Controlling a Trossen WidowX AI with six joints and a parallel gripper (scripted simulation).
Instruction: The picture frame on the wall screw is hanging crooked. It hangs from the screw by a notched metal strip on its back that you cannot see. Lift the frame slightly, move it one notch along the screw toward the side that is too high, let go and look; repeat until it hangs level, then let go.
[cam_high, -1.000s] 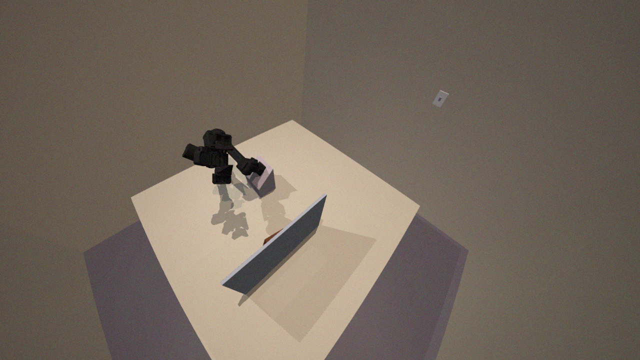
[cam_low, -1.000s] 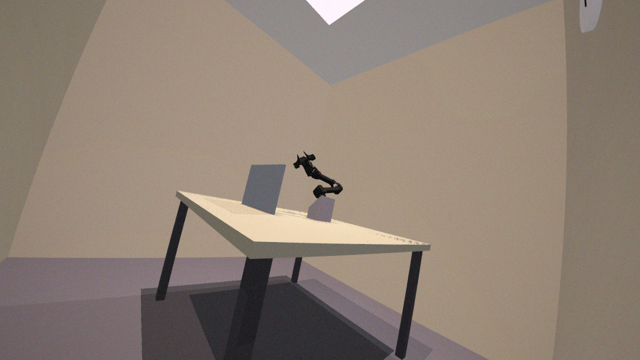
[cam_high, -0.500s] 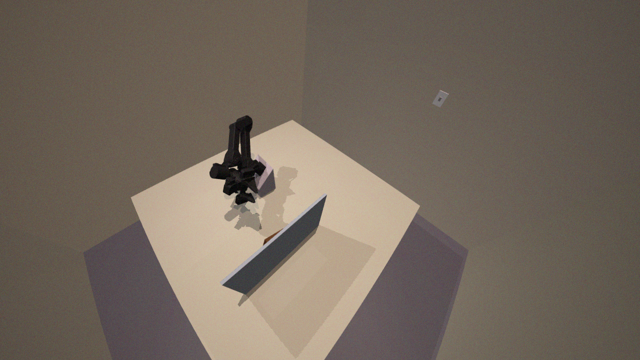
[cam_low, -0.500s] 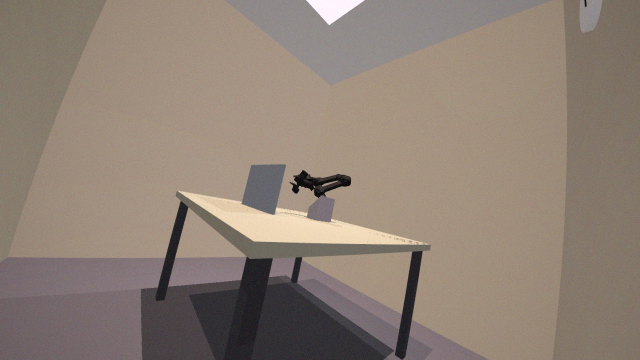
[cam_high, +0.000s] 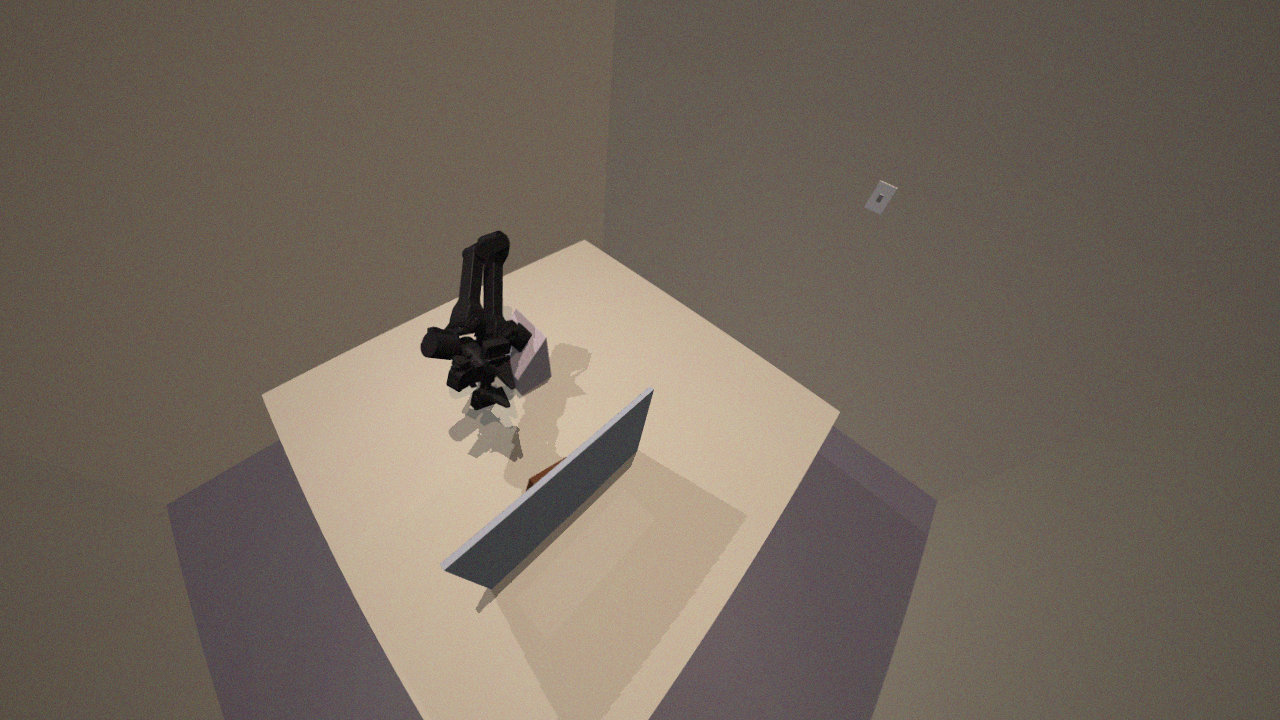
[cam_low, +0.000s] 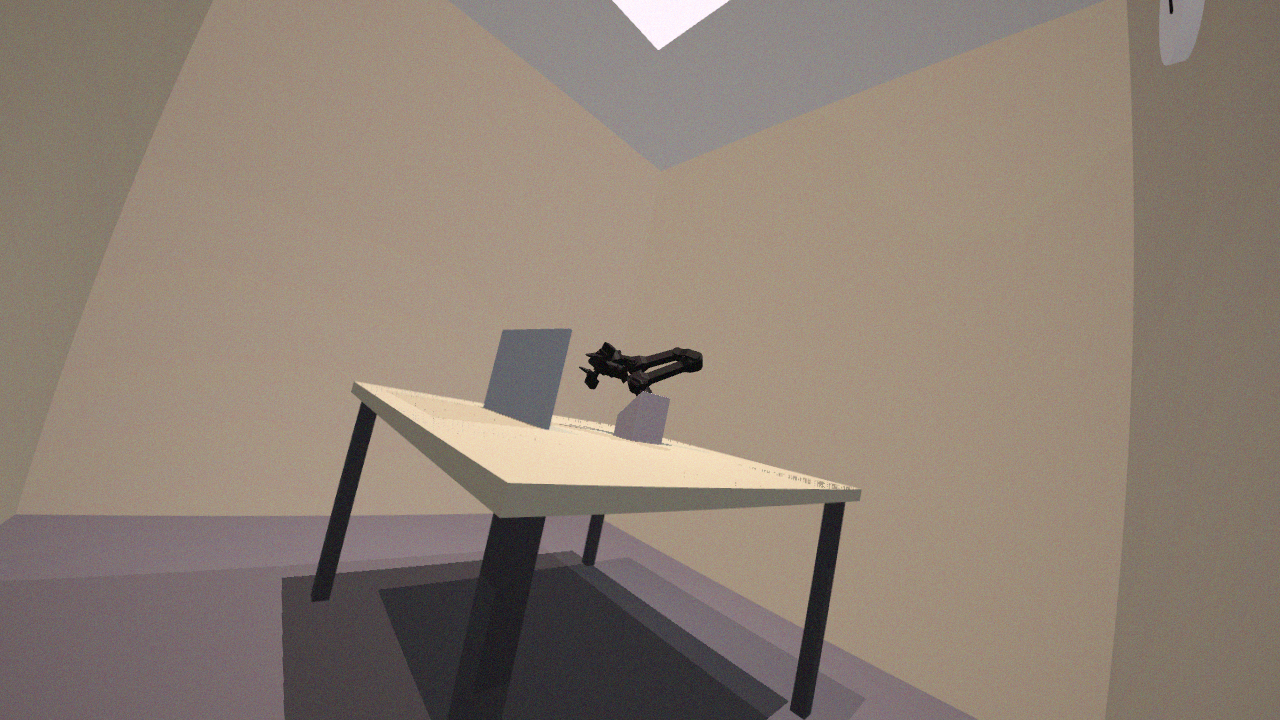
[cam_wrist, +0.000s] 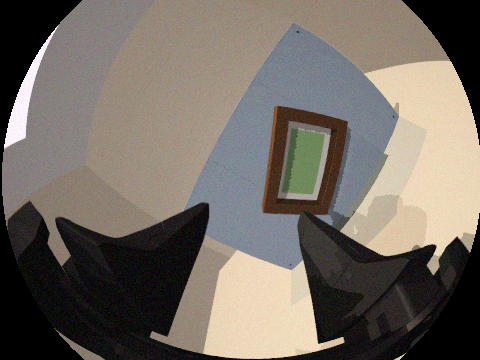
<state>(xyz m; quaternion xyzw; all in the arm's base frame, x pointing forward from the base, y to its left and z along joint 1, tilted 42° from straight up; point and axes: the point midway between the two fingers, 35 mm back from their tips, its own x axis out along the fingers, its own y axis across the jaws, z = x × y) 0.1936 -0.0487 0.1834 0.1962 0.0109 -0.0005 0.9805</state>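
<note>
The picture frame lies 20 cm ahead of my gripper tip, 2 cm to the right of it and 9 cm below it. Round my gripper tip: wall panel 21 cm ahead, 2 cm to the right, 9 cm below.
</note>
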